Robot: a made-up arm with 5 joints.
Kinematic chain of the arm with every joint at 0, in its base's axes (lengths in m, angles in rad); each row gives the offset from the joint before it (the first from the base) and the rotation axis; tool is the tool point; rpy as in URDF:
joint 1: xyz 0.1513 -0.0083 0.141 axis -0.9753 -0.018 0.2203
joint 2: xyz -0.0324 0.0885 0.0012 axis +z
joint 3: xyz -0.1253 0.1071 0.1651 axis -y
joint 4: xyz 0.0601 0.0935 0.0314 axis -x
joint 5: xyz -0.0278 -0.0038 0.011 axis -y
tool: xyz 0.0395 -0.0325 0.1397 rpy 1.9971 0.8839 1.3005
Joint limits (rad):
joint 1: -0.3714..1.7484
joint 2: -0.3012..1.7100
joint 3: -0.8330..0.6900
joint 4: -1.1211..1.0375
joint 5: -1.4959..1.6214
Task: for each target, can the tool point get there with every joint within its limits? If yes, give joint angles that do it. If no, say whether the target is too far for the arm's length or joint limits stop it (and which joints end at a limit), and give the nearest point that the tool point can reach.
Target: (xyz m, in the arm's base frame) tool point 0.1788 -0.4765 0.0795
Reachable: no: joint limits stop it (at a limit: joint 1, joint 2, joint 3) | nearest point 0.0127 -0.2331 0.2514 | short by 0.341 m
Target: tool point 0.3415 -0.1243 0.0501
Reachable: no: joint limits stop it (at a limit: joint 1, joint 2, joint 3) | nearest point 0.1127 0.0147 -0.0813 | short by 0.298 m
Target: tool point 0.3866 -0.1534 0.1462
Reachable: no: joint limits stop it (at a limit: joint 1, joint 2, joint 3, joint 4) | nearest point 0.0771 -0.1708 0.2827 | short by 0.339 m
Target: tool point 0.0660 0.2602 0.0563
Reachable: yes | joints 1.1708 0.1696 -0.2768 -0.6770 -0.5604
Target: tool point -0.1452 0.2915 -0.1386
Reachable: yes | joints 1.5234 0.2432 -0.0294 0.7778 0.0865
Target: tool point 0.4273 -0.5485 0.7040
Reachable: no: too far | nearest point 0.0362 -0.2118 0.4020 | short by 0.598 m
